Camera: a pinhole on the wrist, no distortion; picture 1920 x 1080 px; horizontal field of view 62.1 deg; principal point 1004.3 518.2 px. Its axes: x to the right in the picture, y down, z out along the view. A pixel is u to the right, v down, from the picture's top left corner.
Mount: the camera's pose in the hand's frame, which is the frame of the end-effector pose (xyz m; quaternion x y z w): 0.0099 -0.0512 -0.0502 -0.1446 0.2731 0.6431 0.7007
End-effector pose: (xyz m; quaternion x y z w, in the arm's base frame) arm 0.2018 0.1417 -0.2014 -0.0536 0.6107 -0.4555 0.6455
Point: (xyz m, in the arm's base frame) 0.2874 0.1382 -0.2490
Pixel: 1383.8 708.3
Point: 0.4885 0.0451 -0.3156
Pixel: 1022.8 454.6
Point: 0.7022 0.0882 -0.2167
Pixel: 885.4 965.8
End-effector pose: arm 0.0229 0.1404 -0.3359 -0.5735 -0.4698 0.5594 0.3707
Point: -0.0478 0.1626 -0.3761
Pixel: 921.3 524.8
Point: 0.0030 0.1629 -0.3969
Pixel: 1547.8 438.3
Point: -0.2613 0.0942 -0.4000
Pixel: 407.5 904.3
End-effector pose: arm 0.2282 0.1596 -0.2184 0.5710 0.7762 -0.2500 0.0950
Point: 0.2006 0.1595 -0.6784
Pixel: 599.7 166.0
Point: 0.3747 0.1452 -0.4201
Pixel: 1416.5 758.0
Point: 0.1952 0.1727 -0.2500
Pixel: 703.5 332.8
